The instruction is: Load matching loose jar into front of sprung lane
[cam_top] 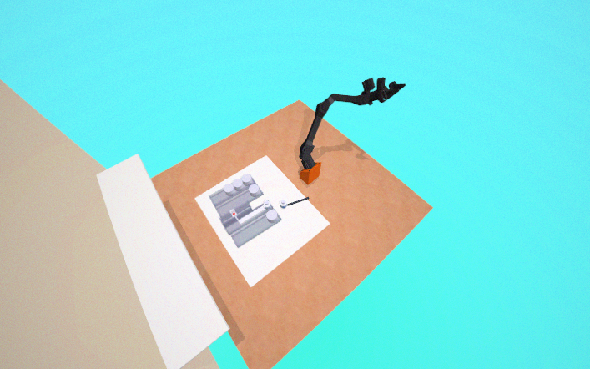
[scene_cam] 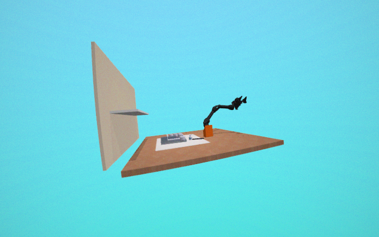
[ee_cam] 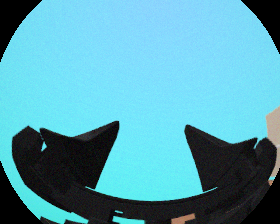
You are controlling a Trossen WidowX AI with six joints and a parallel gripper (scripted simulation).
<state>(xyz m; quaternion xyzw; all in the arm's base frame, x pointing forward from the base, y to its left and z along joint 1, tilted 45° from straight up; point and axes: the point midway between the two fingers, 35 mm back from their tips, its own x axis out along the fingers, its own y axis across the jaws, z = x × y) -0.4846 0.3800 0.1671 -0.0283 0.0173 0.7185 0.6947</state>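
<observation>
My gripper tip is now 700 mm short of the thin black rod, 100 mm to the left of it and 480 mm above it. The rest, counted from my gripper tip: red mark 1020 mm ahead, 280 mm to the right, 420 mm below; grey lane rack 990 mm ahead, 260 mm to the right, 470 mm below; shelf 1350 mm ahead, 290 mm to the right, 120 mm below.
</observation>
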